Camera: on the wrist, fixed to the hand. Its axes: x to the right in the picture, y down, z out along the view.
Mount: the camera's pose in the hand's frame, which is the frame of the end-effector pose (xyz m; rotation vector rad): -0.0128 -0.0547 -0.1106 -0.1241 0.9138 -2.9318
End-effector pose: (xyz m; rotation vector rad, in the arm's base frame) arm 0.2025 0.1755 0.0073 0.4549 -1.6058 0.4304
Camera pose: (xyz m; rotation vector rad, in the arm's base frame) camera 0.3259 0.1881 0.0038 1.4991 0.8836 -1.4612
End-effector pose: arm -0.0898 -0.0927 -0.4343 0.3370 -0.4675 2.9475
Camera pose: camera -0.0900 -0.0071 -0.5241 -0.2850 0.1656 -0.0110
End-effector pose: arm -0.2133 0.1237 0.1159 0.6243 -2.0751 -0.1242
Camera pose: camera -0.0967 0.0993 0.1503 2.2322 0.9755 -1.1152
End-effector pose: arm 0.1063 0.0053 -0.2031 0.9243 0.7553 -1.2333
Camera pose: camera 0.0510 0.1057 -0.2505 0.3938 -1.4409 1.1866
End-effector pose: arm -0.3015 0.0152 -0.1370 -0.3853 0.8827 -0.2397
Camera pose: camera -0.3989 -0.0549 -0.1683 1.1419 -0.2892 2.4433
